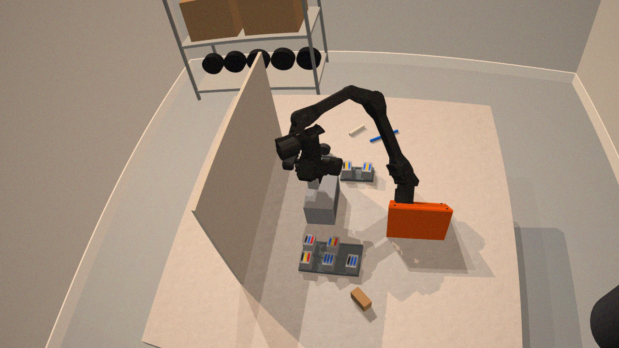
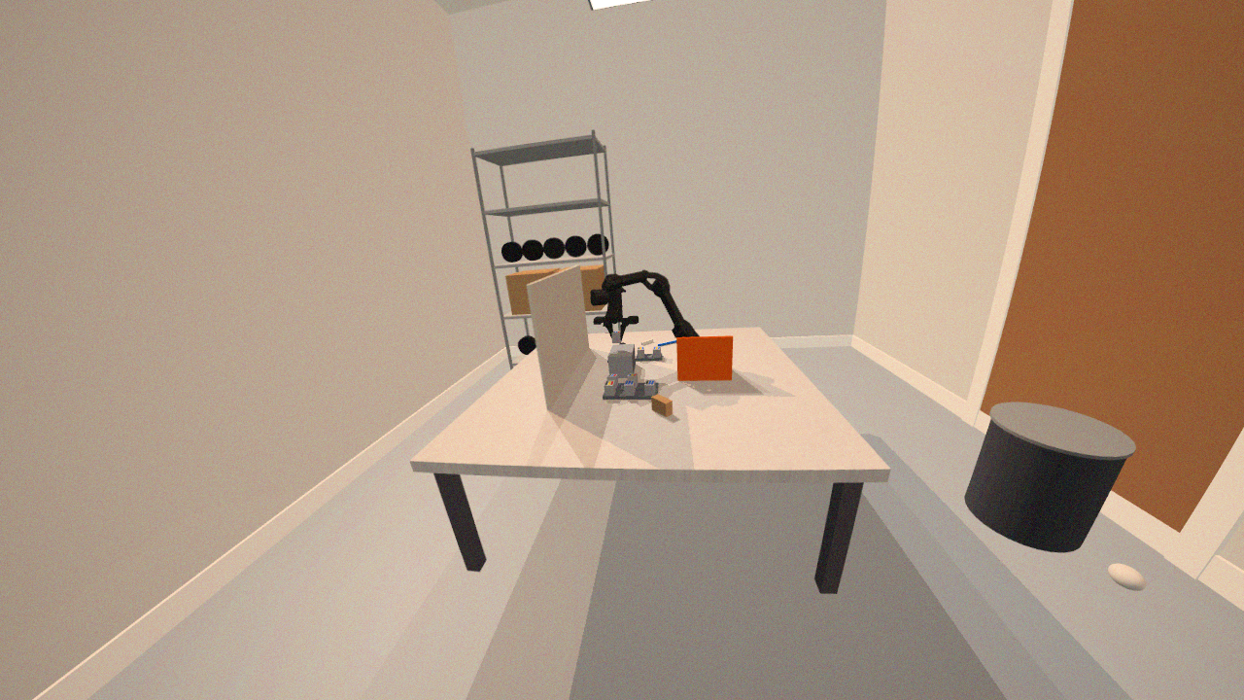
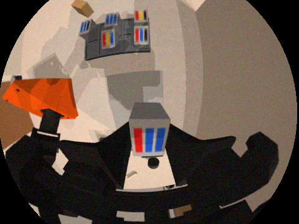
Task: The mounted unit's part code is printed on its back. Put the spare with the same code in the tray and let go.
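The grey tray lies 18 cm to the right of my gripper tip, 14 cm below it and 3 cm ahead of it. Round my gripper tip: mounted unit 10 cm below, 2 cm behind; then upright panel 22 cm ahead, 8 cm above; then black puck 26 cm to the right, 12 cm below, 3 cm ahead.
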